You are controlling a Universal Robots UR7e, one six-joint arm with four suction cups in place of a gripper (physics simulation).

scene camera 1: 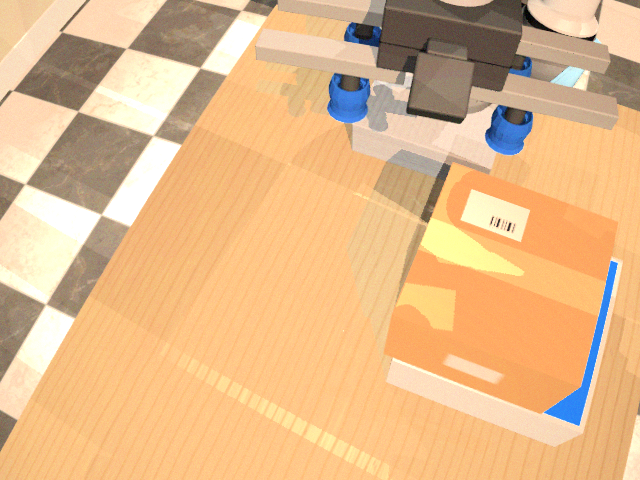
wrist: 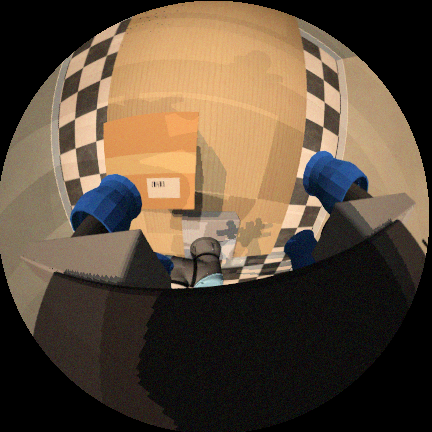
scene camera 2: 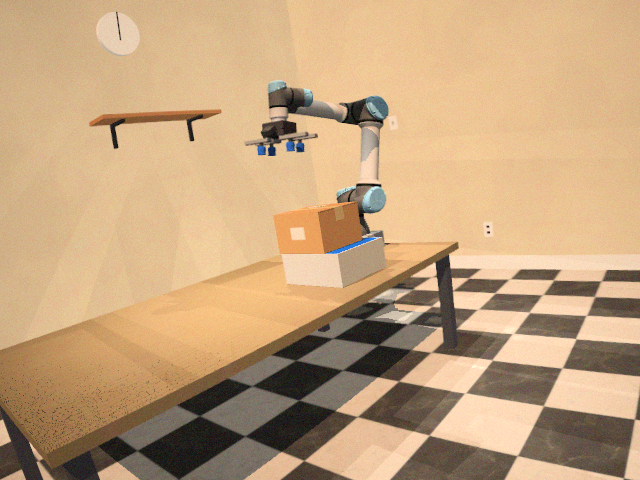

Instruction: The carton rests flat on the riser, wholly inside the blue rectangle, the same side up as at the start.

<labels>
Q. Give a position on a carton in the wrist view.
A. At 156,151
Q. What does the carton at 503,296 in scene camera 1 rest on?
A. A riser.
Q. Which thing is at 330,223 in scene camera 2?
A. A carton.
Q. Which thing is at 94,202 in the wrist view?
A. My suction head.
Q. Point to a riser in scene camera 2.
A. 339,268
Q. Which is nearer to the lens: the carton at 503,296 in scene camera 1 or the riser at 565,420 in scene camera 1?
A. The carton.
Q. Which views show the carton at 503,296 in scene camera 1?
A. Scene camera 1, the wrist view and scene camera 2: all of them.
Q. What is my suction head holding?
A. Nothing.
</labels>
